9 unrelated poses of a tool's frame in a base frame.
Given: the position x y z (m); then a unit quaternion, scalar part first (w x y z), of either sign.
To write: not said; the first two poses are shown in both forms.
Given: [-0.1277 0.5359 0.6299 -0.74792 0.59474 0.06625 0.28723]
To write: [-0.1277 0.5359 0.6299 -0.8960 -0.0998 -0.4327 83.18]
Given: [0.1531 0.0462 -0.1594 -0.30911 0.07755 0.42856 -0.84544]
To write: [0.1531 0.0462 -0.1594 -0.0815 -0.4506 0.8890 143.99]
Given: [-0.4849 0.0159 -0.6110 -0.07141 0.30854 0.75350 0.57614]
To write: [-0.4849 0.0159 -0.6110 -0.3093 -0.7554 -0.5776 171.81]
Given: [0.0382 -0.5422 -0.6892 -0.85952 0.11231 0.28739 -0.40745]
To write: [0.0382 -0.5422 -0.6892 -0.2197 -0.5623 0.7972 61.47]
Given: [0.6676 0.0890 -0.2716 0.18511 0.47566 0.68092 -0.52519]
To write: [0.6676 0.0890 -0.2716 0.4840 0.6929 -0.5344 158.66]
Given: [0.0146 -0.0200 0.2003 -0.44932 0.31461 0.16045 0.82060]
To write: [0.0146 -0.0200 0.2003 -0.3522 -0.1796 -0.9185 126.60]
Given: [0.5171 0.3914 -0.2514 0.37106 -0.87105 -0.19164 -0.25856]
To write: [0.5171 0.3914 -0.2514 -0.9380 -0.2064 -0.2784 136.44]
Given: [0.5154 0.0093 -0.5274 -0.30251 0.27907 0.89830 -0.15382]
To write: [0.5154 0.0093 -0.5274 -0.2928 -0.9425 0.1614 144.78]
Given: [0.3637 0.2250 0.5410 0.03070 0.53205 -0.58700 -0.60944]
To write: [0.3637 0.2250 0.5410 0.5323 -0.5873 -0.6097 176.48]
